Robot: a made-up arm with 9 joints.
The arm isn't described. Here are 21 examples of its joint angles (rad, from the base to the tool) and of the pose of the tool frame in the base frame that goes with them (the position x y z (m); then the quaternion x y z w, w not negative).
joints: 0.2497 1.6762 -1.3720 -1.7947 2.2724 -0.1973 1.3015 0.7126 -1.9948
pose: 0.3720 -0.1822 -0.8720 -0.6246 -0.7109 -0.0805 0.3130
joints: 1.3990 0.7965 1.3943 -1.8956 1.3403 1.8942 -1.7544 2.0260 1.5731
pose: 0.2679 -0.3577 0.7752 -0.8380 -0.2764 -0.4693 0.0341
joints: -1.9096 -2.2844 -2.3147 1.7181 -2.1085 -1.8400 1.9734 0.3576 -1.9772
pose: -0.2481 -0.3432 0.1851 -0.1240 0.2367 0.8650 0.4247
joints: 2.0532 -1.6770 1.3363 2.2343 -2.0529 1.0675 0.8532 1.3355 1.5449
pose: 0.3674 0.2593 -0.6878 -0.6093 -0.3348 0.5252 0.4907
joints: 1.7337 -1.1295 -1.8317 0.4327 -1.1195 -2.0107 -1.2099 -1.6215 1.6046
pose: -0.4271 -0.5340 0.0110 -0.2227 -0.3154 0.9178 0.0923
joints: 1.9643 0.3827 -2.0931 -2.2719 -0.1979 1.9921 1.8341 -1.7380 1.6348
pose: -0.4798 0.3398 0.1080 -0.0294 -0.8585 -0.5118 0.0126
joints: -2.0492 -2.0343 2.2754 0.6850 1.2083 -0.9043 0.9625 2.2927 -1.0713
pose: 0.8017 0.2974 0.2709 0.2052 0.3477 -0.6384 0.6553
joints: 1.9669 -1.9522 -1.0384 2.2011 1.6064 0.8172 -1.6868 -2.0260 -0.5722
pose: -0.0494 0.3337 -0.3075 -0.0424 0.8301 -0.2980 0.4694
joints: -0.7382 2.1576 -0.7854 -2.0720 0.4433 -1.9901 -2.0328 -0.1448 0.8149
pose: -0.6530 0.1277 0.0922 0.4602 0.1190 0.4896 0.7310
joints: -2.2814 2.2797 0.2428 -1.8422 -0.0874 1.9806 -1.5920 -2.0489 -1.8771
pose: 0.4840 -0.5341 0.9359 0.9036 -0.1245 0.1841 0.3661
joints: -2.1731 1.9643 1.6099 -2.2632 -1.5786 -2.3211 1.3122 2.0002 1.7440
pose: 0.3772 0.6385 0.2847 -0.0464 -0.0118 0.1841 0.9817
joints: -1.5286 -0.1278 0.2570 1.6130 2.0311 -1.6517 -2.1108 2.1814 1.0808
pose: -0.2384 -0.3910 -0.0498 -0.7691 0.4086 0.1883 0.4539
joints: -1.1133 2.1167 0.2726 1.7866 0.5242 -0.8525 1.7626 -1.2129 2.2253
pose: -0.1928 0.2760 -0.0022 -0.5848 0.8093 -0.0142 0.0533
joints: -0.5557 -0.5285 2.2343 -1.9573 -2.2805 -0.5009 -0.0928 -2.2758 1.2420
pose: -0.2238 0.8834 -0.5285 -0.5163 0.3590 0.0168 0.7773
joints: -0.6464 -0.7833 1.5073 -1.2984 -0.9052 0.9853 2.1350 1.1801 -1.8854
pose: 0.0474 0.4243 -0.4929 -0.0960 0.9613 0.0065 0.2581
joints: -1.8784 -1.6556 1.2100 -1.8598 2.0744 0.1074 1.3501 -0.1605 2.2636
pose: 0.2007 -0.7722 -0.3565 0.8270 0.1580 -0.4644 0.2746
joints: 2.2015 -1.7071 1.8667 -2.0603 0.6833 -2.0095 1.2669 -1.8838 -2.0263
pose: 0.0068 0.3314 -0.9569 0.3529 0.5506 -0.5460 0.5236
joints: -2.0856 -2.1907 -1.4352 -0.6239 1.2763 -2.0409 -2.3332 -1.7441 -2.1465
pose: 0.0104 -0.1722 0.1609 0.0183 0.3428 -0.9355 0.0837
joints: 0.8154 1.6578 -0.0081 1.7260 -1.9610 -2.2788 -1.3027 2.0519 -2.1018
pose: 0.1548 0.2621 -0.3905 -0.6426 -0.4624 -0.0073 0.6109
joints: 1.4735 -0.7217 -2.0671 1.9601 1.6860 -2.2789 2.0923 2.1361 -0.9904
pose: -0.1751 -0.5063 0.2274 -0.1485 -0.1973 0.9686 0.0279
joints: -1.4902 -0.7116 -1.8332 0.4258 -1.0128 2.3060 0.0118 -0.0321 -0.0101
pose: 0.1665 0.4614 0.5270 0.3170 0.8198 0.3692 0.3019
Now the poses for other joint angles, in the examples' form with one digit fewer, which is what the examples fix.
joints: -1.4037 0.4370 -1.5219 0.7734 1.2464 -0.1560 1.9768 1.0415 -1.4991
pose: 0.340 0.308 -0.496 -0.037 -0.557 -0.120 0.821
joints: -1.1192 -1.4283 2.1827 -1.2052 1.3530 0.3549 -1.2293 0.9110 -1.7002
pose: 0.614 0.636 -0.069 -0.079 -0.903 -0.372 0.202
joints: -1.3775 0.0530 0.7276 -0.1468 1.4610 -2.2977 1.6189 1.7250 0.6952
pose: 0.306 -0.513 -0.445 0.501 0.123 -0.827 0.224
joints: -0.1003 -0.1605 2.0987 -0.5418 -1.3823 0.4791 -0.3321 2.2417 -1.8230
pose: -0.161 -0.389 -0.567 -0.889 0.278 0.355 0.088
